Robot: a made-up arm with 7 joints. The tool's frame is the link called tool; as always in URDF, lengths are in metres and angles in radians.
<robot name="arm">
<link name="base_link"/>
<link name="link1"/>
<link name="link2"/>
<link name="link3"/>
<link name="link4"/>
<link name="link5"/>
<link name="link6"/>
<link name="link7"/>
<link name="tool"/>
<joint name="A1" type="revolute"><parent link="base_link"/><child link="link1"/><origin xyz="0 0 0.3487" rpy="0 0 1.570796"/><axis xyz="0 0 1"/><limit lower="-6.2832" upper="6.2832" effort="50" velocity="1.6"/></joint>
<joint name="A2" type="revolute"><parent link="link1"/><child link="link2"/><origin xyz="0 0 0" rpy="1.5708 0 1.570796"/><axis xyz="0 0 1"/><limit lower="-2.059" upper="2.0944" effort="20" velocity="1.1"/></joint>
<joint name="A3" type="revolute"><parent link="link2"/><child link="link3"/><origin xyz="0 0.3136 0" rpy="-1.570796 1.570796 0"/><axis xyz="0 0 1"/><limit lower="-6.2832" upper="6.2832" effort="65" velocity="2.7"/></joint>
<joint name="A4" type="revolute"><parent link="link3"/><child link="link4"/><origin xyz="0 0.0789 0" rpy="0 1.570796 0"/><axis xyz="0 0 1"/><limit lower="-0.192" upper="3.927" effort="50" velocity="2.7"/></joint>
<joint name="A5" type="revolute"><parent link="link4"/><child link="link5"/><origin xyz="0.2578 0.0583 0" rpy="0 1.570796 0"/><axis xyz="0 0 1"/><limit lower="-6.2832" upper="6.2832" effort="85" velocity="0.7"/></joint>
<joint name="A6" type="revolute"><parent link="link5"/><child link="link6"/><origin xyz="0 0 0" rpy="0 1.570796 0"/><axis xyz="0 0 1"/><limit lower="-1.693" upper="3.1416" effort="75" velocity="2.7"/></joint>
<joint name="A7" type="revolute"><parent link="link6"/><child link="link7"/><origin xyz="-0.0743 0.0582 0" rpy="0 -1.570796 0"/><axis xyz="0 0 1"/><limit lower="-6.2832" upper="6.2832" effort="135" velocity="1"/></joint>
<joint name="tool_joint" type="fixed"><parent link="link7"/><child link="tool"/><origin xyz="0 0 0" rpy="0 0 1.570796"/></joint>
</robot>
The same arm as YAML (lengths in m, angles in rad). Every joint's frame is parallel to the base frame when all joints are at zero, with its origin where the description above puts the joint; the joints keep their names.
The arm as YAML. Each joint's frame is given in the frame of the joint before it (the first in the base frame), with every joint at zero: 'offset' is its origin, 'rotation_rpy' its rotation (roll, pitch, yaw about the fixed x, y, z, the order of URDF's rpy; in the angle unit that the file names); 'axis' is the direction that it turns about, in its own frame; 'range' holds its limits. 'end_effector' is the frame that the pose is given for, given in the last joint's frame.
length_unit: m
angle_unit: rad
chain:
  - id: A1
    offset: [0.0, 0.0, 0.3487]
    rotation_rpy: [0.0, 0.0, 0.0]
    axis: "+z"
    range: [-6.2832, 6.2832]
  - id: A2
    offset: [0.0, 0.0, 0.0]
    rotation_rpy: [0.0, 0.0, 0.0]
    axis: "+y"
    range: [-2.059, 2.0944]
  - id: A3
    offset: [0.0, 0.0, 0.3136]
    rotation_rpy: [0.0, 0.0, 0.0]
    axis: "+z"
    range: [-6.2832, 6.2832]
  - id: A4
    offset: [0.0789, 0.0, 0.0]
    rotation_rpy: [0.0, 0.0, 0.0]
    axis: "-y"
    range: [-0.192, 3.927]
  - id: A5
    offset: [0.0583, 0.0, -0.2578]
    rotation_rpy: [0.0, 0.0, 0.0]
    axis: "-z"
    range: [-6.2832, 6.2832]
  - id: A6
    offset: [0.0, 0.0, 0.0]
    rotation_rpy: [0.0, 0.0, 0.0]
    axis: "+y"
    range: [-1.693, 3.1416]
  - id: A7
    offset: [0.0582, 0.0, -0.0743]
    rotation_rpy: [0.0, 0.0, 0.0]
    axis: "-z"
    range: [-6.2832, 6.2832]
end_effector:
  offset: [0.0, 0.0, 0.0]
  rotation_rpy: [3.1416, 0.0, 0.0]

